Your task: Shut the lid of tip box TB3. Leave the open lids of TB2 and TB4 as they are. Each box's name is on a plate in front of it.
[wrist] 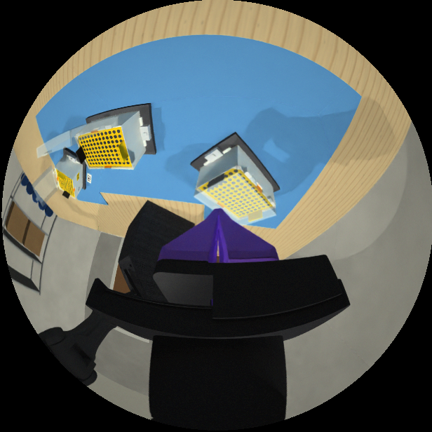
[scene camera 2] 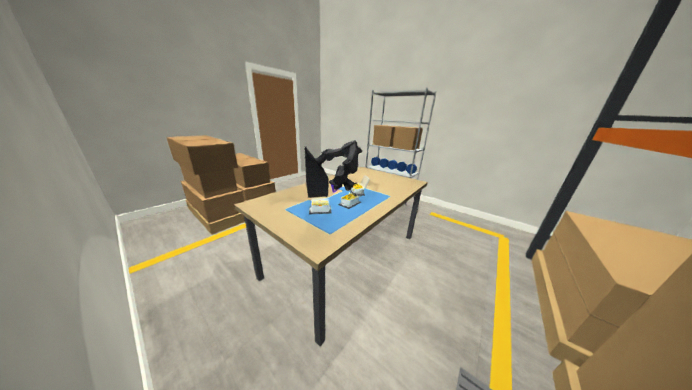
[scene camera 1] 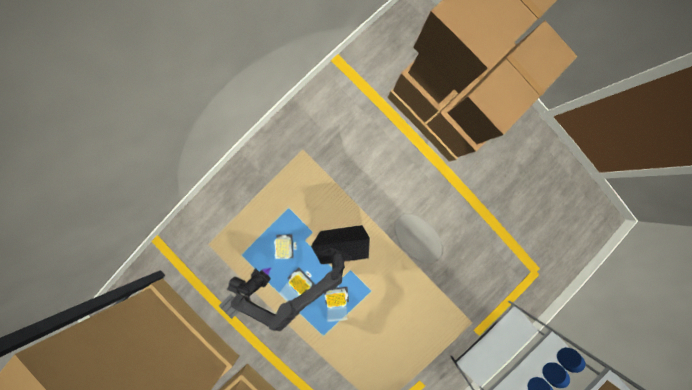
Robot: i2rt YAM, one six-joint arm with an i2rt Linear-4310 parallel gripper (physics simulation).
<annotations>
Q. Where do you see a tip box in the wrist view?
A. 135,120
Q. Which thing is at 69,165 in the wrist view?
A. A tip box.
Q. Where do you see a tip box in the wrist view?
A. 232,150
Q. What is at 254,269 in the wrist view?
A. My gripper.
</annotations>
